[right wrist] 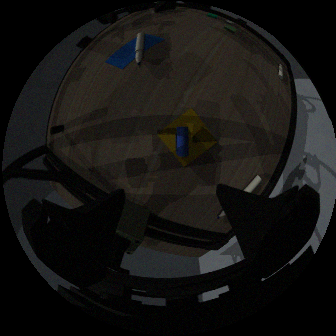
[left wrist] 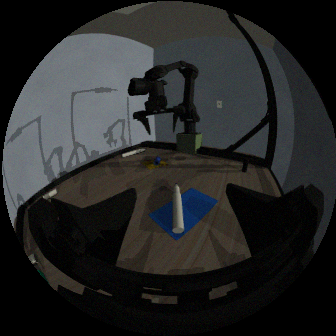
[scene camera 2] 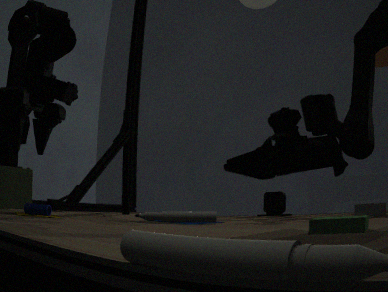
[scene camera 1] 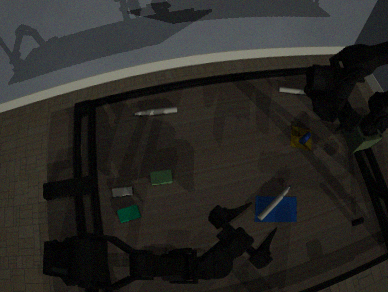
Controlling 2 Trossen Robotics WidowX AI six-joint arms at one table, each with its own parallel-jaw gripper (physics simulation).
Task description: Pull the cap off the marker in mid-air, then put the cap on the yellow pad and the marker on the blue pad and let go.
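Frame: origin at the left arm's base, x ahead, y left, z up, level; metres.
Seen in the pictures: left gripper, fingertip midpoint: (left wrist: pixel 181 191) (scene camera 2: pixel 225 165) (scene camera 1: pixel 263 215); right gripper, fingertip midpoint: (right wrist: pixel 170 191) (left wrist: pixel 161 133) (scene camera 2: pixel 28 153) (scene camera 1: pixel 325 120); right arm's base at its link origin: (right wrist: pixel 113 239) (left wrist: pixel 189 132) (scene camera 2: pixel 6 167) (scene camera 1: pixel 367 127).
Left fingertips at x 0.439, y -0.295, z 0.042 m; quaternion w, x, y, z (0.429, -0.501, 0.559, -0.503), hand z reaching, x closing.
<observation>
A point is followed by its place in that frame.
The white uncapped marker (scene camera 1: pixel 272 204) @[y -0.300, x 0.505, z -0.036 m] (scene camera 2: pixel 185 217) @[y -0.292, x 0.505, z -0.045 m] (left wrist: pixel 177 212) @[y -0.299, x 0.484, z -0.036 m] (right wrist: pixel 140 47) @[y -0.301, x 0.538, z -0.037 m] lies on the blue pad (scene camera 1: pixel 290 212) @[y -0.360, x 0.526, z -0.053 m] (left wrist: pixel 200 202) @[y -0.353, x 0.518, z -0.053 m] (right wrist: pixel 120 57) @[y -0.350, x 0.533, z -0.053 m], its tip reaching past the pad's edge. The blue cap (scene camera 1: pixel 305 138) @[y -0.268, x 0.750, z -0.035 m] (scene camera 2: pixel 38 209) @[y -0.256, x 0.753, z -0.044 m] (left wrist: pixel 158 160) @[y -0.273, x 0.745, z -0.041 m] (right wrist: pixel 182 141) @[y -0.267, x 0.758, z -0.035 m] lies on its side on the yellow pad (scene camera 1: pixel 296 144) @[y -0.254, x 0.722, z -0.053 m] (right wrist: pixel 200 145) @[y -0.236, x 0.773, z -0.053 m]. My left gripper (scene camera 1: pixel 263 216) @[y -0.295, x 0.439, z 0.042 m] (left wrist: pixel 181 191) @[y -0.295, x 0.439, z 0.042 m] is open and empty, raised above the table near the marker's blunt end. My right gripper (right wrist: pixel 170 191) @[y -0.290, x 0.788, z 0.054 m] (left wrist: pixel 161 133) @[y -0.290, x 0.788, z 0.054 m] is open and empty, high above the table near the yellow pad.
One white pen (scene camera 1: pixel 156 111) @[y 0.150, x 0.514, z -0.037 m] (scene camera 2: pixel 210 250) @[y 0.154, x 0.528, z -0.040 m] lies at the upper left in scene camera 1, another (scene camera 1: pixel 291 91) @[y -0.135, x 0.887, z -0.040 m] (left wrist: pixel 133 152) @[y -0.149, x 0.897, z -0.044 m] at the upper right. A green block (scene camera 1: pixel 161 177) @[y -0.013, x 0.369, z -0.039 m] (scene camera 2: pixel 338 224) @[y 0.003, x 0.381, z -0.045 m], a teal block (scene camera 1: pixel 129 214) @[y -0.022, x 0.229, z -0.039 m] and a grey block (scene camera 1: pixel 122 191) @[y 0.042, x 0.263, z -0.042 m] lie at the left. Black rails edge the table.
</observation>
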